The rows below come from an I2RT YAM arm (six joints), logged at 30 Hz.
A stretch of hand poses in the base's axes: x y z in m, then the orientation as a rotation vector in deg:
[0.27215 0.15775 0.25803 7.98 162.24 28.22]
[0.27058 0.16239 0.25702 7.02 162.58 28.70]
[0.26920 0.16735 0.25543 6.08 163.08 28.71]
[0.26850 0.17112 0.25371 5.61 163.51 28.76]
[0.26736 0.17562 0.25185 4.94 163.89 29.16]
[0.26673 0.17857 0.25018 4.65 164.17 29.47]
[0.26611 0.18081 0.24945 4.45 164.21 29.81]
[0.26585 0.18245 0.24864 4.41 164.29 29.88]
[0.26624 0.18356 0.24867 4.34 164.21 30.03]
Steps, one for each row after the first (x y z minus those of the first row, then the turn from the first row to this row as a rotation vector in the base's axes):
[-0.00157 0.00464 -0.00101 0.21 0.24 0.76]
[-0.00295 0.00960 -0.00260 0.10 0.58 1.47]
[-0.00365 0.01337 -0.00432 0.05 0.94 1.87]
[-0.00479 0.01787 -0.00618 0.24 1.26 2.43]
[-0.00542 0.02082 -0.00785 0.40 1.53 2.70]
[-0.00604 0.02306 -0.00858 0.60 1.58 2.88]
[-0.00630 0.02470 -0.00939 0.64 1.66 2.93]
[-0.00591 0.02581 -0.00936 0.74 1.60 2.98]

